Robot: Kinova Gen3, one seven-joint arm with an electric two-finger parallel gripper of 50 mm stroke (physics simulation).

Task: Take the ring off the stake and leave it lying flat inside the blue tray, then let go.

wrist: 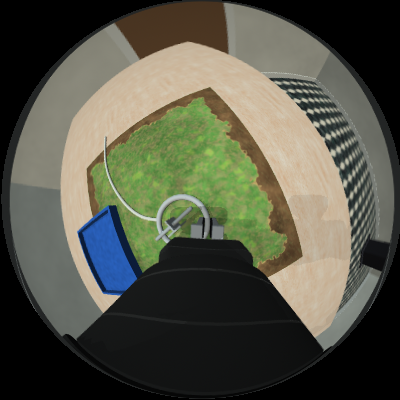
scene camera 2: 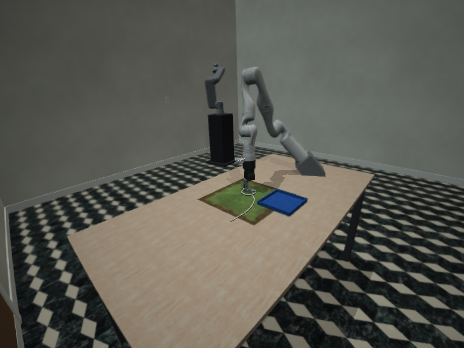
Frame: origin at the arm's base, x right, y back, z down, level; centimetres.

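Seen in the pictures: gripper, between the fingertips: [wrist: 206,223]; arm's base, origin of its link: [scene camera 2: 302,158].
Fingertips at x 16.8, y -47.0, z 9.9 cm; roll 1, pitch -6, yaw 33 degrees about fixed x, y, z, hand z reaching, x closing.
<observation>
Offsets run from my fingertips to a thing's top centre. "spot": to the spot under its first point. Level surfaces: height alone.
The pale grey ring {dx -3.3, dy -2.1, dz -0.8 cm} [scene camera 2: 248,195] [wrist: 181,197] is level around the grey stake {dx -4.1, dy -2.6, dz -3.0 cm} [wrist: 172,224], above the green mat, with a thin white cord trailing from it. In the wrist view the stake stands inside the ring's left part, and one end of it crosses the ring's lower left side. My gripper [scene camera 2: 249,187] [wrist: 206,223] points down and is shut on the ring's right side, with one finger inside the ring and one outside. The ring's near edge is hidden behind the gripper body. The blue tray {dx -25.5, dy -3.2, dz -2.0 cm} [scene camera 2: 282,202] [wrist: 107,255] is beside the mat.
The green mat {dz +0.1 cm} [scene camera 2: 225,200] [wrist: 200,150] with a brown border lies on the wooden table {dz +0.2 cm} [scene camera 2: 190,270] [wrist: 95,115]. The white cord {spot: dx -14.9, dy -22.6, dz -0.3 cm} [scene camera 2: 245,212] [wrist: 118,194] curves over the mat to its edge. A black pedestal [scene camera 2: 221,139] with another grey arm stands beyond the table.
</observation>
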